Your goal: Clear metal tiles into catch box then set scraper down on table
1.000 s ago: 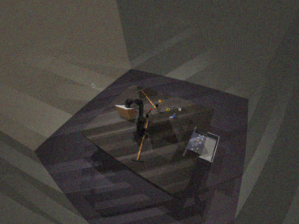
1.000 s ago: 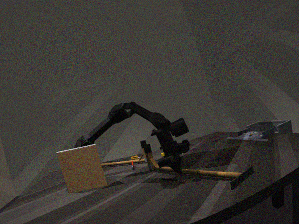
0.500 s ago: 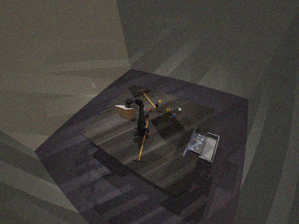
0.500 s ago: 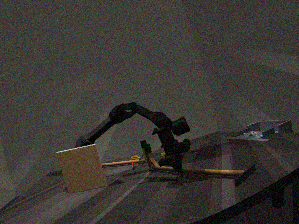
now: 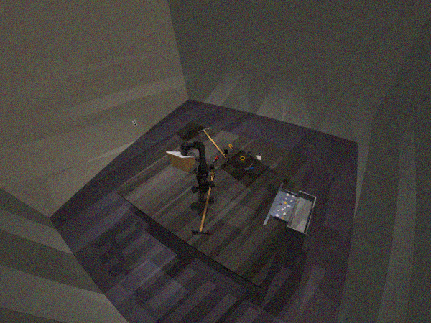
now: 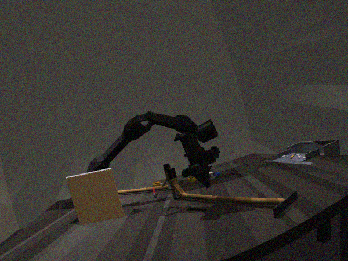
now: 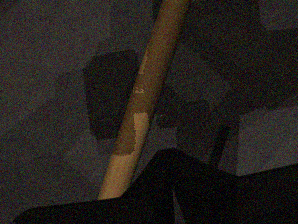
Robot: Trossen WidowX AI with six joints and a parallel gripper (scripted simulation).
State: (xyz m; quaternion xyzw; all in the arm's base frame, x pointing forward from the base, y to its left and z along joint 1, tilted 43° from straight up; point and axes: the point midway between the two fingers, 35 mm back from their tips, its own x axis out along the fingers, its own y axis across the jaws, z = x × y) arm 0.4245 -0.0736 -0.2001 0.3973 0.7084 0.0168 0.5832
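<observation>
My gripper tip is now 3 cm short of the long scraper, 1 cm to the left of it and 1 cm above it. Also, from my gripper tip: red-handled tool: 39 cm to the left, 21 cm behind, 6 cm below; then blue piece: 49 cm to the left, 14 cm ahead, 6 cm below; then yellow ring: 56 cm to the left, 6 cm below, 1 cm ahead.
</observation>
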